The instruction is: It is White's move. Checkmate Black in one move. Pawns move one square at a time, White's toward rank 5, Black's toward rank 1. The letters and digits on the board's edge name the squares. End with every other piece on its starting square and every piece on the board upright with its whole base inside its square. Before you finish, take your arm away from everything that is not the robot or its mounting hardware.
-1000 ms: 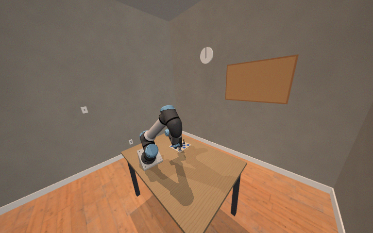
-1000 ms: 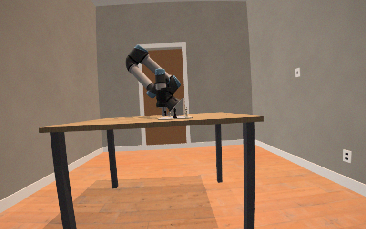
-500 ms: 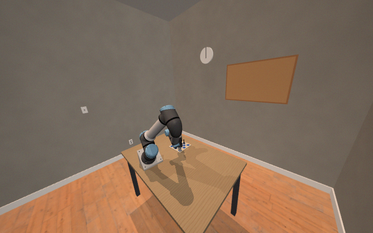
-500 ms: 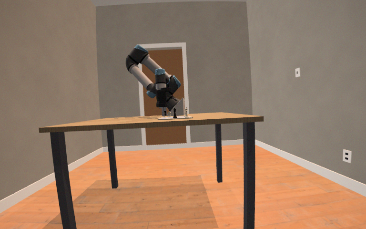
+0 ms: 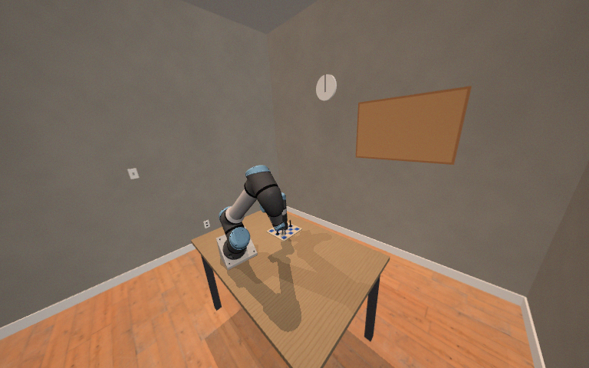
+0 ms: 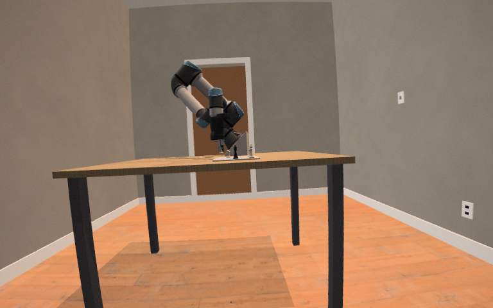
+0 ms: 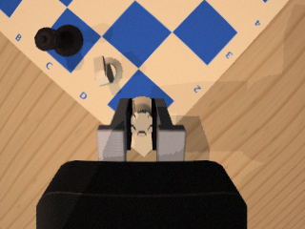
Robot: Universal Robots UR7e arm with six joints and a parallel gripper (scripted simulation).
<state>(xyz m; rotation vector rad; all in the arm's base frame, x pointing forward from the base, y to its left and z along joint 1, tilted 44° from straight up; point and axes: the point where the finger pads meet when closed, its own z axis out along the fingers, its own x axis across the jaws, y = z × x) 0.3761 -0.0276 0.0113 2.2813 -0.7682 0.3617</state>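
Now: the black chess piece 13 cm ahead of my hand, 10 cm to the left of it and 2 cm below it. Round my hand: chessboard 6 cm ahead, 9 cm to the left, 5 cm below; white chess piece 1 cm below; white pawn 6 cm ahead, 9 cm to the left, 4 cm below.
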